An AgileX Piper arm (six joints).
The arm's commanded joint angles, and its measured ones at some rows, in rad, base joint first. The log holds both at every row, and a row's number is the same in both.
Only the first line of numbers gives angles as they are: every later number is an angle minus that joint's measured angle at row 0.
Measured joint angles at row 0:
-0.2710 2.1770 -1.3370 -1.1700 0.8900 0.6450
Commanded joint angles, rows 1 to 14:
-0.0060 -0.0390 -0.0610 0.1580 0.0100 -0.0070
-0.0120 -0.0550 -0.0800 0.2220 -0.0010 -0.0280
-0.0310 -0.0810 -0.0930 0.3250 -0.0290 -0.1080
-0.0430 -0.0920 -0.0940 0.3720 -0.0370 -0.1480
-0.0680 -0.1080 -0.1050 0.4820 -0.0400 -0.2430
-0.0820 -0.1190 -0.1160 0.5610 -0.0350 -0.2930
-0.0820 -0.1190 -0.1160 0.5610 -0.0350 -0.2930
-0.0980 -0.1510 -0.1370 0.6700 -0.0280 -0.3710
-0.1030 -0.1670 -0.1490 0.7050 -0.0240 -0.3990
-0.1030 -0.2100 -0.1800 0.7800 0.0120 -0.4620
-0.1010 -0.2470 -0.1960 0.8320 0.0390 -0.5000
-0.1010 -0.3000 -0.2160 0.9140 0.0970 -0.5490
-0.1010 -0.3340 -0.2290 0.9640 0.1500 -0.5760
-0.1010 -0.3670 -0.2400 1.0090 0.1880 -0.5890
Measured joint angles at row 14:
-0.0970 -0.3200 -0.2240 0.9410 0.1150 -0.5540
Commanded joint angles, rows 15 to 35:
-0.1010 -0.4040 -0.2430 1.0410 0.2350 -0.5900
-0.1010 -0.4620 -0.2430 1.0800 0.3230 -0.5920
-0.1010 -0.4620 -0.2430 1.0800 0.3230 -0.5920
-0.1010 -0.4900 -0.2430 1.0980 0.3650 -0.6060
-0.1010 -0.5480 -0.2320 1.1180 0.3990 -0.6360
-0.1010 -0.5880 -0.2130 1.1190 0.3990 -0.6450
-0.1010 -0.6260 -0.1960 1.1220 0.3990 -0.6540
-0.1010 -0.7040 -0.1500 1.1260 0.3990 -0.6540
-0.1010 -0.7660 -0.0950 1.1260 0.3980 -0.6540
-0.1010 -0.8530 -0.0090 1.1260 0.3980 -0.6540
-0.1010 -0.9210 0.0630 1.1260 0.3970 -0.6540
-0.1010 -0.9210 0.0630 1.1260 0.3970 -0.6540
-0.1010 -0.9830 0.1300 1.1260 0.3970 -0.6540
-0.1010 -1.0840 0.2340 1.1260 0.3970 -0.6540
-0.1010 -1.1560 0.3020 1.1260 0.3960 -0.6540
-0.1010 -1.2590 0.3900 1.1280 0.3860 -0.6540
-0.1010 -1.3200 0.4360 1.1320 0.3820 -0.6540
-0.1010 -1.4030 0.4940 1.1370 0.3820 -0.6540
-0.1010 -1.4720 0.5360 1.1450 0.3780 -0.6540
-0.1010 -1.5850 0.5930 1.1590 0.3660 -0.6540
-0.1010 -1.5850 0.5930 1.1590 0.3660 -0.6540
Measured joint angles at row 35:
-0.0970 -1.5030 0.5480 1.1450 0.3270 -0.6450
